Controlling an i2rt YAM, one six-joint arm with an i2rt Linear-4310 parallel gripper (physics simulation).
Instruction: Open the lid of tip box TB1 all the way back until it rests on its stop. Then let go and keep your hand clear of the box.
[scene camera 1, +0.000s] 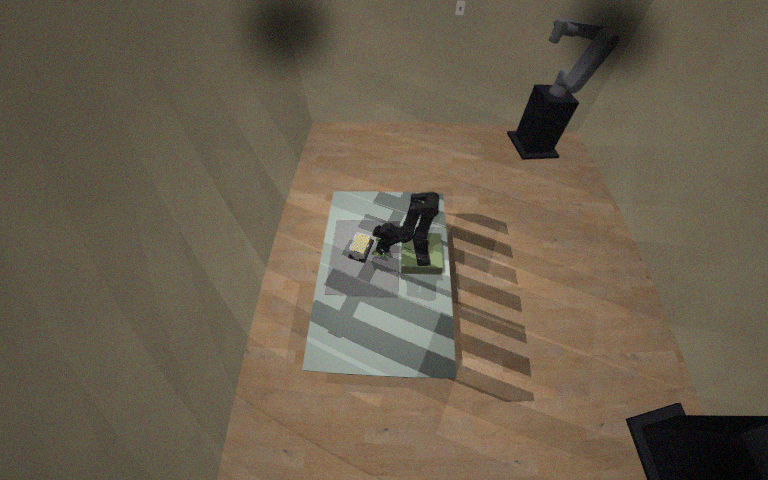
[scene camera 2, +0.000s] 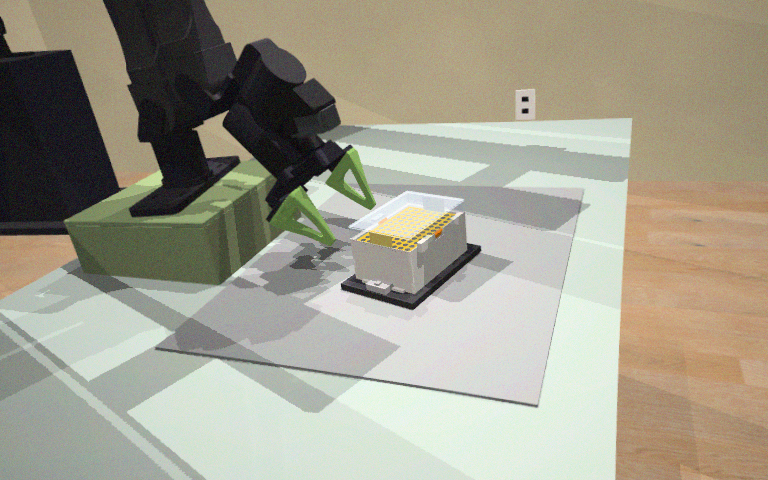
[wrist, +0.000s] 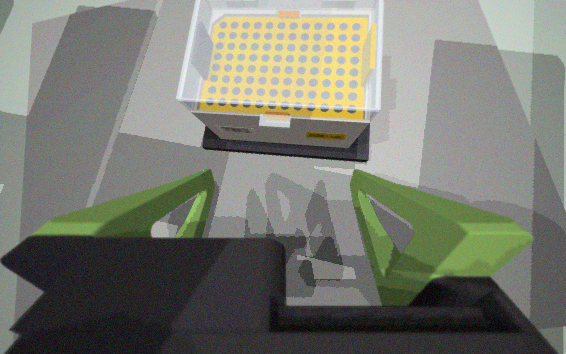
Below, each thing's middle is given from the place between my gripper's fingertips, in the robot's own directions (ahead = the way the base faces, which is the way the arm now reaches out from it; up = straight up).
Right now my hand is 8 cm short of the clear lid (scene camera 2: 402, 222), 3 cm to the left of it and 2 cm below it. Round my hand: grey mat (scene camera 2: 486, 332) 6 cm ahead, 2 cm to the left, 5 cm below; white tip box (scene camera 2: 406, 279) 8 cm ahead, 3 cm to the right, 1 cm below.
